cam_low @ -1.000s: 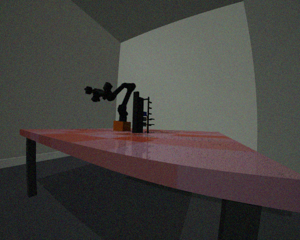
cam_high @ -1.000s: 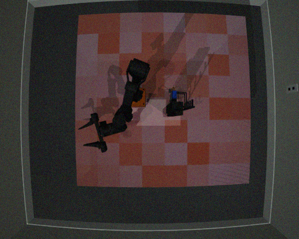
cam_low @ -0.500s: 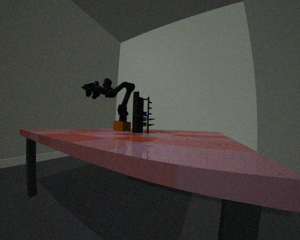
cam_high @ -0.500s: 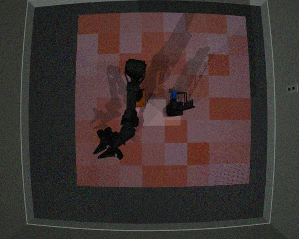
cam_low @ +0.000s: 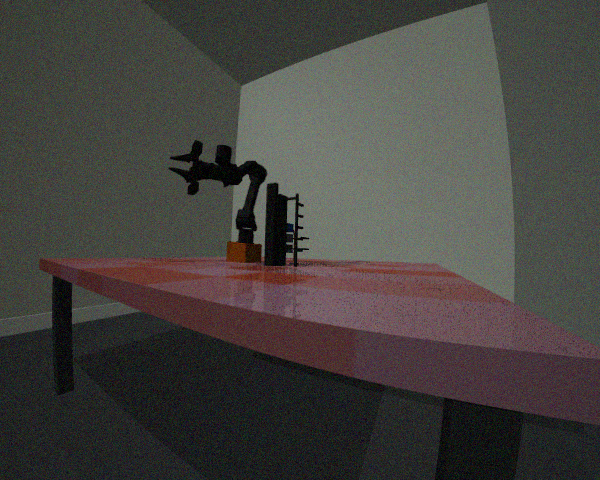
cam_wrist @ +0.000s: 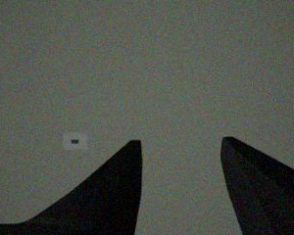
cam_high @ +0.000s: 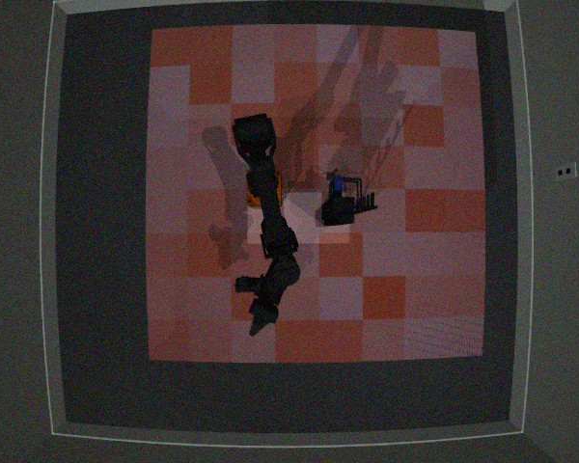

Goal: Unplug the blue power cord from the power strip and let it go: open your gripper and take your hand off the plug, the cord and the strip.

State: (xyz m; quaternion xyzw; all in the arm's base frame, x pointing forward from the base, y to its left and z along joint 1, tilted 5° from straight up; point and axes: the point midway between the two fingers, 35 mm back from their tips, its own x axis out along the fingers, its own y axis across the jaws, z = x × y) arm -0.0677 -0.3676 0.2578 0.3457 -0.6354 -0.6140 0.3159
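The blue plug is 33 cm to the left of my gripper tip, 30 cm ahead of it and 18 cm below it.
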